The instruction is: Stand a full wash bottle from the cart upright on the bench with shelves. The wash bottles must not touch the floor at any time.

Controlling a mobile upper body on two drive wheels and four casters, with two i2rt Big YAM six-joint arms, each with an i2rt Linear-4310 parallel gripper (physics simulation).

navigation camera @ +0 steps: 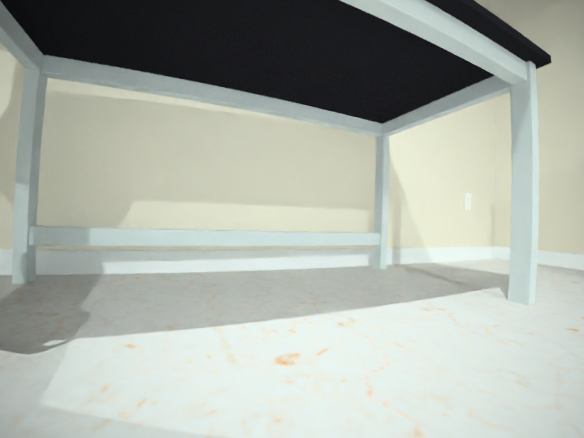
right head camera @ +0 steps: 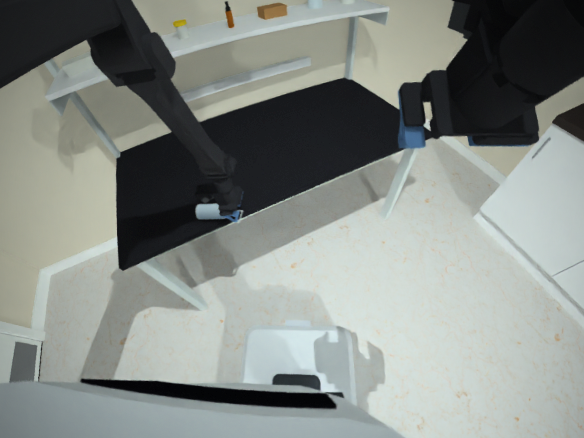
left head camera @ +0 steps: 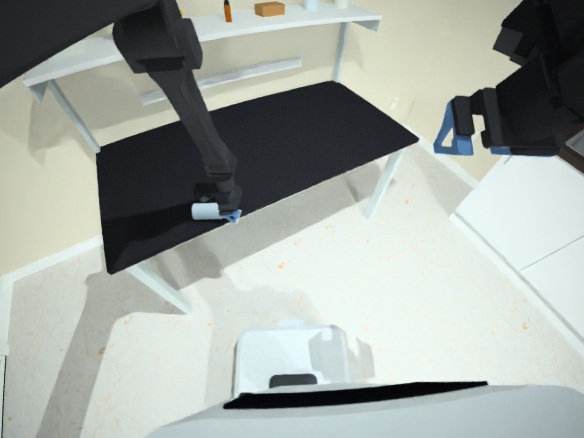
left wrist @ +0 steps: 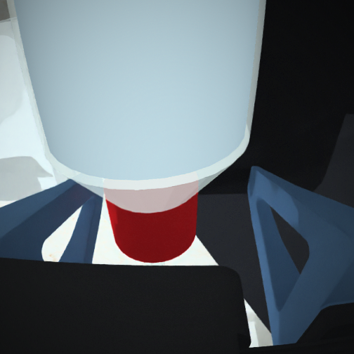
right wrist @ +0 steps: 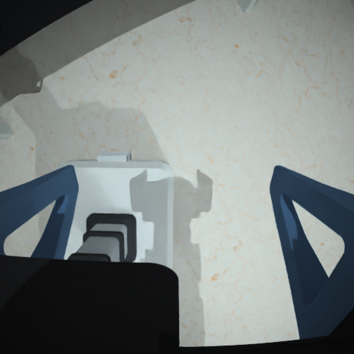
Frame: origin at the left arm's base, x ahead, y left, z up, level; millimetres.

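Seen in the pictures: left gripper, between the fingertips: (right head camera: 237,214) (left head camera: 234,213); right gripper, between the fingertips: (right head camera: 434,141) (left head camera: 463,149).
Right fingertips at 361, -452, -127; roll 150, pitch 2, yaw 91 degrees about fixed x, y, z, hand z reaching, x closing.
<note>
Pixels of each thing's top centre, then the offset from my right fingertips to it, as dx, dy, dz. "spot": a spot on its surface instead. Level surfaces: height alone.
- wash bottle, a spot on its surface: (left head camera: 205,211) (right head camera: 208,211) spot: +242, +535, -467
- black bench top, height of its surface: dz -520
- orange bottle, a spot on its surface: (left head camera: 228,12) (right head camera: 230,18) spot: +906, +473, -28
- brown box, centre of its top: (left head camera: 269,3) (right head camera: 271,5) +1045, +313, -23
A wash bottle (left head camera: 205,211) (right head camera: 207,211) (left wrist: 140,90) with a pale blue body and a red end lies on its side over the black bench top (left head camera: 295,130) (right head camera: 300,135), its red end towards the front edge. In the left wrist view the red end sits between the fingers with gaps on both sides. Whether the body rests fully on the bench is unclear. My left gripper (left head camera: 232,215) (right head camera: 235,215) (left wrist: 175,177) is open around that end. My right gripper (left head camera: 477,142) (right head camera: 441,142) (right wrist: 173,176) is open and empty, right of the bench. The cart does not show.
The raised shelf (left head camera: 325,19) (right head camera: 332,21) at the back bears an orange bottle (left head camera: 228,12) (right head camera: 229,16) and a brown box (left head camera: 270,8) (right head camera: 272,11). A white box-like body (left head camera: 280,350) (right head camera: 285,350) is low in front. White cabinets (left head camera: 540,200) (right head camera: 545,200) stand at the right.
</note>
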